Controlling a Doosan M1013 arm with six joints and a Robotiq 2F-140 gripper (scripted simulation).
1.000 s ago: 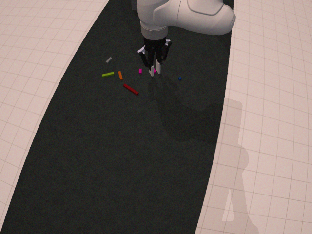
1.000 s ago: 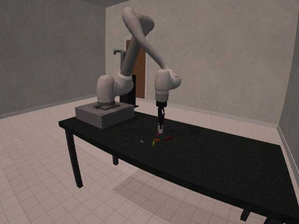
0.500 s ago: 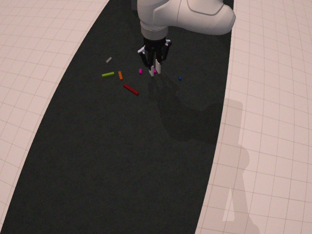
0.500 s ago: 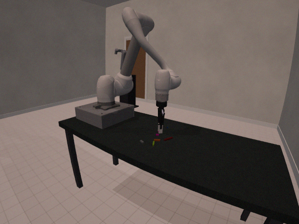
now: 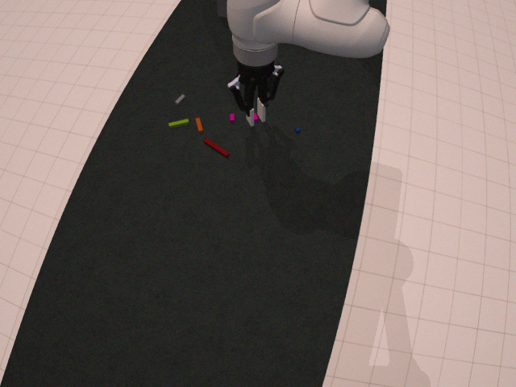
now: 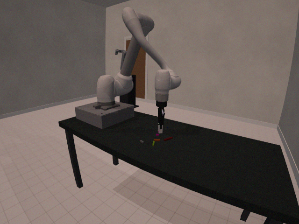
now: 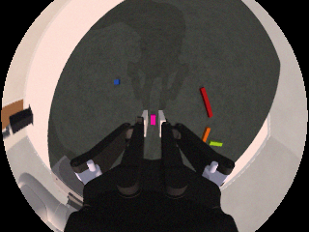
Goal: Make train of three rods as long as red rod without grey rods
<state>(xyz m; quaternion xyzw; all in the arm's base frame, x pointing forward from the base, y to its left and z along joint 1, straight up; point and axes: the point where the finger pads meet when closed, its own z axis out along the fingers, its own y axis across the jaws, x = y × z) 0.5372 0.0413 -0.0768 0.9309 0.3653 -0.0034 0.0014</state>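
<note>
Right now my hand is 100 mm to the right of the blue rod and 30 mm above it. The rest, counted from my hand: red rod: 110 mm ahead, 60 mm to the right, 30 mm below; lime rod: 60 mm ahead, 180 mm to the right, 30 mm below; orange rod: 60 mm ahead, 130 mm to the right, 30 mm below.
</note>
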